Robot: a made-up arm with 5 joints. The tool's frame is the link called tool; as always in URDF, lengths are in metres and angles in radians. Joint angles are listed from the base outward. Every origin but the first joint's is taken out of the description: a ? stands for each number. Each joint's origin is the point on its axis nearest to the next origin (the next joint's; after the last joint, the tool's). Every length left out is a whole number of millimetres.
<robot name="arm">
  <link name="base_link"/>
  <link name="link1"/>
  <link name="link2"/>
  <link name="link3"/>
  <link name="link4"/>
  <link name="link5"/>
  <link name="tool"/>
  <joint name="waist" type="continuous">
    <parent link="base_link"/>
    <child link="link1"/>
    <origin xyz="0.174 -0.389 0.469" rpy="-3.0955 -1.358 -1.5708"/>
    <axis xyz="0 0 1"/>
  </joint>
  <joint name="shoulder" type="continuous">
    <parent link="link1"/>
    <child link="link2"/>
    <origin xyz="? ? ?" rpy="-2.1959 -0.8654 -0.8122"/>
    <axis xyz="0 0 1"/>
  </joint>
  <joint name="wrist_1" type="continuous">
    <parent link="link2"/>
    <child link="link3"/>
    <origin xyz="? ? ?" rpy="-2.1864 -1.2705 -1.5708"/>
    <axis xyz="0 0 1"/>
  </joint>
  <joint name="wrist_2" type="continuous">
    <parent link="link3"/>
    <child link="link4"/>
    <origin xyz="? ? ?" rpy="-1.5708 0 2.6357"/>
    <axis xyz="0 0 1"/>
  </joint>
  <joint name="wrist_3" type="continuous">
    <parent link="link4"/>
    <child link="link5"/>
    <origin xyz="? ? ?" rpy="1.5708 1.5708 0"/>
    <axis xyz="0 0 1"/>
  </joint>
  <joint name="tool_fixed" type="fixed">
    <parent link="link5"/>
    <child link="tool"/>
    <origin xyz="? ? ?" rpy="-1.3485 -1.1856 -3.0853"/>
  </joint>
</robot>
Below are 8 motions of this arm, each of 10 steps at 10 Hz.
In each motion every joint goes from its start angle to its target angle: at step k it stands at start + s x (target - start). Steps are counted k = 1, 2, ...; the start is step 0. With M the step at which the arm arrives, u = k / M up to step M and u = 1 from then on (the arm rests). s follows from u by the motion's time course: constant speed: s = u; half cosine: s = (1 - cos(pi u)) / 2; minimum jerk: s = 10 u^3 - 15 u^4 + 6 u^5.
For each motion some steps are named. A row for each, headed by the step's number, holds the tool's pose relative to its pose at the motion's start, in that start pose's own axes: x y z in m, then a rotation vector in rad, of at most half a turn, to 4 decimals.
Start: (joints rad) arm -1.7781 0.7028 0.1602 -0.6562 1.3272
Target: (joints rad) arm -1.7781 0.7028 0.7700 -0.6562 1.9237
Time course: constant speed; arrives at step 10
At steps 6, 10:
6: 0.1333 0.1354 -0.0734 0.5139 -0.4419 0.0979
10: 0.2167 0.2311 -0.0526 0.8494 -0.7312 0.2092

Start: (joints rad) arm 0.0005 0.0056 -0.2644 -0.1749 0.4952
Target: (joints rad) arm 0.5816 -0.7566 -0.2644 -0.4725 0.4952
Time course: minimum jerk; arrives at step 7
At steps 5, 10:
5: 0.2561 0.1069 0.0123 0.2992 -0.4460 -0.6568
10: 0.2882 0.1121 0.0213 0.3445 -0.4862 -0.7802

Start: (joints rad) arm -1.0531 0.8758 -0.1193 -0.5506 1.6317
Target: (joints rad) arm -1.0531 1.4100 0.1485 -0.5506 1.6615
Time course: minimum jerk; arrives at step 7
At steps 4, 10:
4: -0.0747 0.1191 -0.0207 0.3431 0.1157 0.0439
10: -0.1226 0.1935 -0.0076 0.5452 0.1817 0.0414

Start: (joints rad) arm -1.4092 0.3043 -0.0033 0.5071 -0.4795
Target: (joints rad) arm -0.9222 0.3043 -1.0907 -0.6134 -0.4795
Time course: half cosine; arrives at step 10
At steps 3, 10:
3: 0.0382 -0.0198 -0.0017 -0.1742 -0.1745 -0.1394
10: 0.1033 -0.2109 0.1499 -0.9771 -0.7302 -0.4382

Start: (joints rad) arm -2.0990 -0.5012 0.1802 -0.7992 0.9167
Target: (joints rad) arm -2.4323 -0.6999 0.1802 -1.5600 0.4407
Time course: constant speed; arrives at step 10
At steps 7, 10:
7: 0.1173 -0.2720 0.1250 -0.5875 -0.0347 0.5629
10: 0.2113 -0.3339 0.2007 -0.8222 -0.1071 0.8060

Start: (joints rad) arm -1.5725 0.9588 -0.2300 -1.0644 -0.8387
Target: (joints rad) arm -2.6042 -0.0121 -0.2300 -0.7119 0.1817
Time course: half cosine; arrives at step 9
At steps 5, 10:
5: -0.2063 -0.0432 0.0119 0.3876 0.5107 0.4019
10: -0.3162 -0.1390 0.0436 0.4646 0.8630 0.4315

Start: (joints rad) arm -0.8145 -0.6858 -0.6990 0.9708 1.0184
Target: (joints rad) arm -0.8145 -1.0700 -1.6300 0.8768 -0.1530
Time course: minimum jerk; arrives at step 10
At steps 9, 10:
9: -0.0553 0.0359 0.2547 -1.4771 0.3083 -0.9369
10: -0.0553 0.0392 0.2566 -1.4881 0.3157 -0.9471

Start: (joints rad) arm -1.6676 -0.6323 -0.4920 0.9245 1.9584
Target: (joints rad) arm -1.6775 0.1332 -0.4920 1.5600 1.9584
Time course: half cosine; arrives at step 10
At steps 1, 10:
1: -0.0057 -0.0029 0.0026 -0.0106 0.0069 -0.0065
10: -0.1716 -0.1436 0.1697 -0.5213 0.1785 -0.1537

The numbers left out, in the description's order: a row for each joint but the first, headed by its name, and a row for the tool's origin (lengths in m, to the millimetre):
shoulder: -0.178 0.009 0
wrist_1: 0.181 0.127 0
wrist_2: -0.021 -0.009 0
wrist_3: 0.024 0.199 0
tool: 0.065 0.253 0

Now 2 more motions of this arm.
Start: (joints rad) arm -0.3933 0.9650 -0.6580 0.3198 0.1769
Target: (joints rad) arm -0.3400 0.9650 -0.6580 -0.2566 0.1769
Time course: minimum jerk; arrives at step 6
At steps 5, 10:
5: 0.1766 -0.0826 -0.0353 -0.1817 -0.4990 0.2081
10: 0.1837 -0.0851 -0.0346 -0.1888 -0.5174 0.2154

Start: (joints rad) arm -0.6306 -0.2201 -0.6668 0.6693 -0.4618
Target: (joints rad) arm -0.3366 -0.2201 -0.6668 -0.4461 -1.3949
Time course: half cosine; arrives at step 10
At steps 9, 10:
9: 0.0712 -0.1085 0.0335 -0.7691 -0.5839 -0.6230
10: 0.0708 -0.1077 0.0341 -0.7792 -0.5922 -0.6508

